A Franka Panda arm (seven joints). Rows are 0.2 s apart.
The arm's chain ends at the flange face. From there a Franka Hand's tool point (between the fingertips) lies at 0.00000 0.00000 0.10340 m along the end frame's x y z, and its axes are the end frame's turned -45 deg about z.
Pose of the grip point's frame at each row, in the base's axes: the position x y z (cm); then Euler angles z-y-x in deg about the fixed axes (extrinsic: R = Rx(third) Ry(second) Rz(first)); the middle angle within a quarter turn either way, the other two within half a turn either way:
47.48 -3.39 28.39 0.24 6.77 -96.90
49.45 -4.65 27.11 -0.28 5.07 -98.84
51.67 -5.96 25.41 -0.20 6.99 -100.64
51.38 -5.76 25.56 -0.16 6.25 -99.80
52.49 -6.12 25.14 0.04 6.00 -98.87
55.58 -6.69 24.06 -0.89 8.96 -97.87
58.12 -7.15 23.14 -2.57 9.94 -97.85
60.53 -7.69 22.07 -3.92 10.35 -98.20
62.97 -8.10 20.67 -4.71 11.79 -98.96
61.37 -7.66 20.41 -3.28 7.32 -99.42
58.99 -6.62 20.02 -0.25 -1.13 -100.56
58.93 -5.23 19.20 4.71 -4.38 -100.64
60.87 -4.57 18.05 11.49 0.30 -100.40
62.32 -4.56 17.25 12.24 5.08 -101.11
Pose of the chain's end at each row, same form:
46.26 -13.58 29.62 45.24 6.77 -96.90
48.54 -14.83 28.69 44.72 5.07 -98.84
50.41 -16.05 27.30 44.80 6.99 -100.64
50.25 -15.89 27.31 44.84 6.25 -99.80
51.41 -16.28 26.73 45.04 6.00 -98.87
53.97 -16.81 25.46 44.11 8.96 -97.87
56.34 -17.24 24.53 42.43 9.94 -97.85
58.67 -17.76 23.52 41.08 10.35 -98.20
60.86 -18.10 22.25 40.29 11.79 -98.96
60.05 -17.78 22.09 41.72 7.32 -99.42
59.19 -16.78 21.91 44.75 -1.13 -100.56
59.72 -15.36 21.10 49.71 -4.38 -100.64
60.82 -14.74 19.92 56.49 0.30 -100.40
61.40 -14.67 19.23 57.24 5.08 -101.11

